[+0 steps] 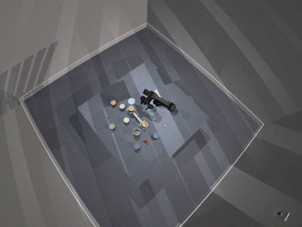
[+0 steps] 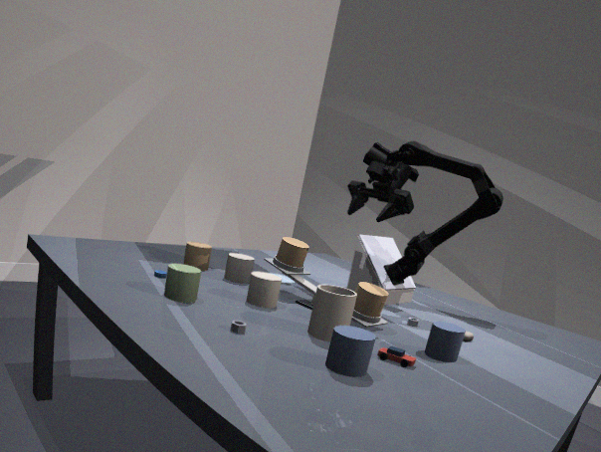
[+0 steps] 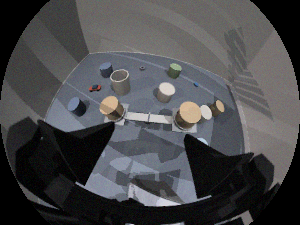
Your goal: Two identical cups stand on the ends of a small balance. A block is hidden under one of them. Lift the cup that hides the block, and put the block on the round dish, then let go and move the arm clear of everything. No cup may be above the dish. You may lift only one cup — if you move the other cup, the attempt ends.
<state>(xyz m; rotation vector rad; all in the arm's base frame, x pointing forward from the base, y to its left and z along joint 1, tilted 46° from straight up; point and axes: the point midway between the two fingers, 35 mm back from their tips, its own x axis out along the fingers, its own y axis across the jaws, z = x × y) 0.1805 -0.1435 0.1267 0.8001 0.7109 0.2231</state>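
My gripper tip is 190 mm above the teal block, 120 mm to the right of it and 100 mm short of it. Round my gripper tip: balance beam: 190 mm below, 100 mm ahead, 10 mm to the right; then red toy car: 290 mm to the left, 240 mm ahead, 220 mm below; then pale blue round dish: 250 mm to the right, 230 mm below, 20 mm behind.
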